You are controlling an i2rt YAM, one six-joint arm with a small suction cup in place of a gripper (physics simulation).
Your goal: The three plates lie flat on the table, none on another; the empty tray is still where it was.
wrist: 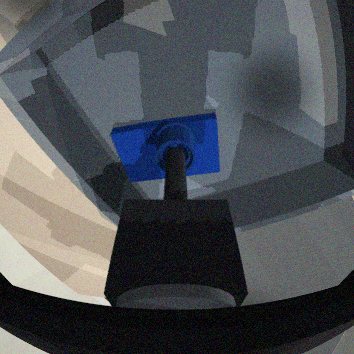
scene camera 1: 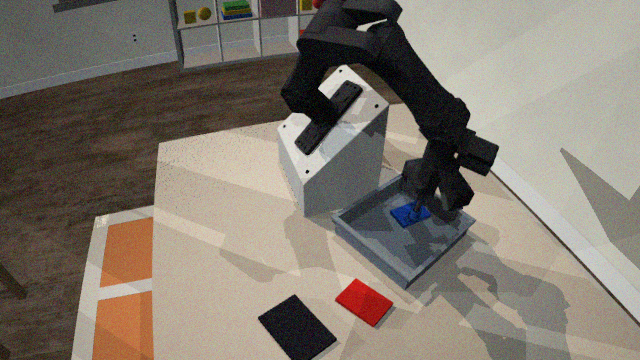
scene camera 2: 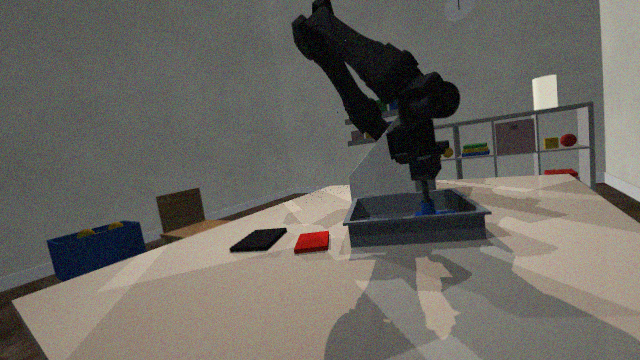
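Where they show: hand, its tool point: (wrist: 175, 138) (scene camera 1: 414, 216) (scene camera 2: 428, 212); arm's base, origin of its link: (scene camera 1: 329, 117).
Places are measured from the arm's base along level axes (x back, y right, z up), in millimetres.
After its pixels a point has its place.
Observation:
A small blue plate (scene camera 1: 402, 216) @[x -212, y -88, z -176 mm] (scene camera 2: 443, 212) @[x -194, y -133, z -175 mm] (wrist: 205, 151) @[x -206, y -85, z -175 mm] lies flat inside the grey tray (scene camera 1: 371, 255) @[x -282, y 46, z -166 mm] (scene camera 2: 416, 230) @[x -350, y -93, z -163 mm] (wrist: 105, 88) @[x -274, y -151, z -185 mm], toward its far side. My suction cup (scene camera 1: 418, 209) @[x -231, y -106, z -165 mm] (scene camera 2: 427, 205) (wrist: 175, 151) @[x -231, y -106, z -165 mm] stands over the middle of the blue plate, at or just above its top, with suction off. A red plate (scene camera 1: 363, 302) @[x -365, y 114, z -179 mm] (scene camera 2: 311, 241) @[x -375, y 107, z -179 mm] lies flat on the table in front of the tray. A black plate (scene camera 1: 296, 328) @[x -359, y 250, z -178 mm] (scene camera 2: 258, 239) @[x -373, y 243, z -178 mm] lies flat just left of the red one, apart from it.
The arm's grey pedestal (scene camera 1: 335, 170) @[x -110, y 41, z -66 mm] (scene camera 2: 371, 174) @[x -110, y 42, z -86 mm] stands right behind the tray. The table edge is close to the black plate. Off the table are an orange floor mat (scene camera 1: 125, 251), a blue bin (scene camera 2: 93, 251), a cardboard box (scene camera 2: 178, 208) and a shelf unit (scene camera 2: 514, 111).

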